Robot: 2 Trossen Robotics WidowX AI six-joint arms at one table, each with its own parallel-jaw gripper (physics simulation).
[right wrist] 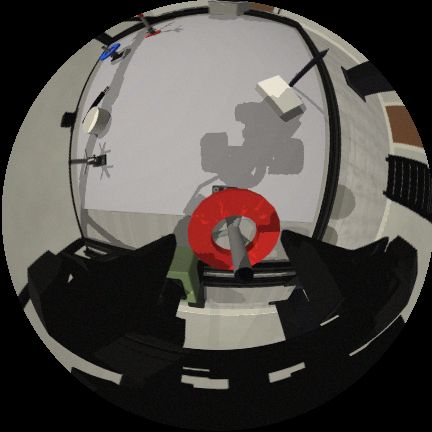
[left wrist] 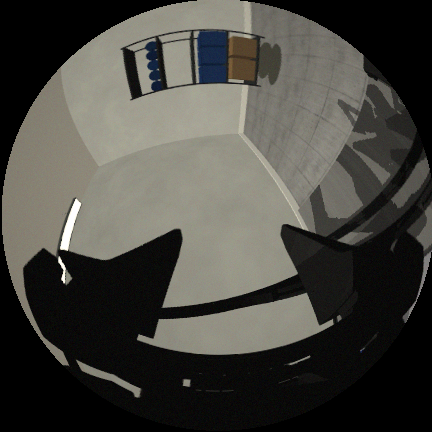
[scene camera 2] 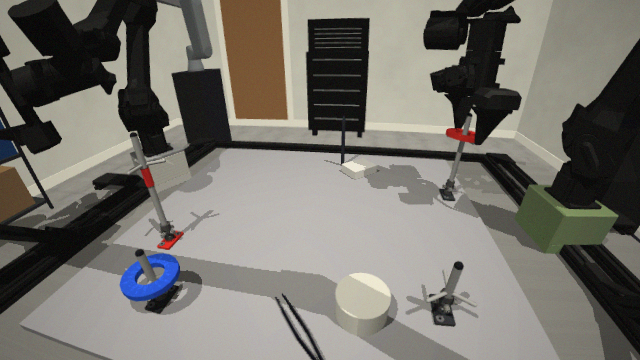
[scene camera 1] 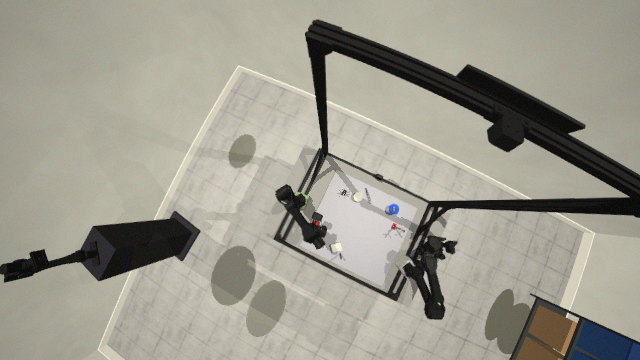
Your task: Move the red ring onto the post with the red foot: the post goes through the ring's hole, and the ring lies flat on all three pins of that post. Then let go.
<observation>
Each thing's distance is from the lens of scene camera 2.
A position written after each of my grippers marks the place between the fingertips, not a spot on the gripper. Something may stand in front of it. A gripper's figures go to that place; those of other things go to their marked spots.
my right gripper [scene camera 2: 466, 137]: 56 cm
blue ring [scene camera 2: 128, 284]: 39 cm
cream cylinder [scene camera 2: 362, 301]: 32 cm
The marked spots on the blue ring and the cream cylinder are 28 cm apart.
</observation>
